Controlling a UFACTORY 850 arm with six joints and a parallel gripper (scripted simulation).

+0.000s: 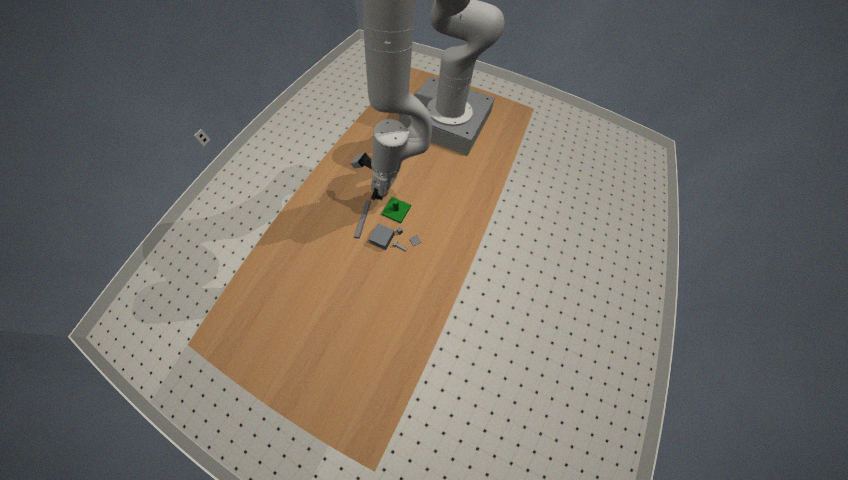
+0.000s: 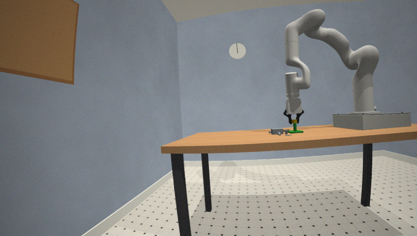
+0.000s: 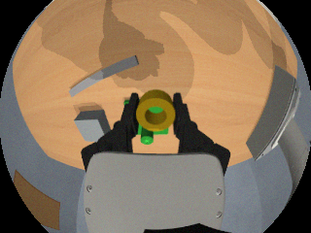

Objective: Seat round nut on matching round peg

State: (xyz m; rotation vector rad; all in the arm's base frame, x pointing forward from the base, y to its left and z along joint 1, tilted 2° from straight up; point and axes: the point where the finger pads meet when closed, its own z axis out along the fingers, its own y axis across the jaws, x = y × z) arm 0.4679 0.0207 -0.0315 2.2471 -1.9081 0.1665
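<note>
Now: hand 100 mm short of the long grey bar, 10 mm to the left of it and 70 mm above it. The rest, counted from my hand: grey block 120 mm ahead, 90 mm to the left, 60 mm below; small grey bolt 110 mm ahead, 150 mm to the left, 70 mm below; small grey plate 60 mm ahead, 180 mm to the left, 70 mm below.
</note>
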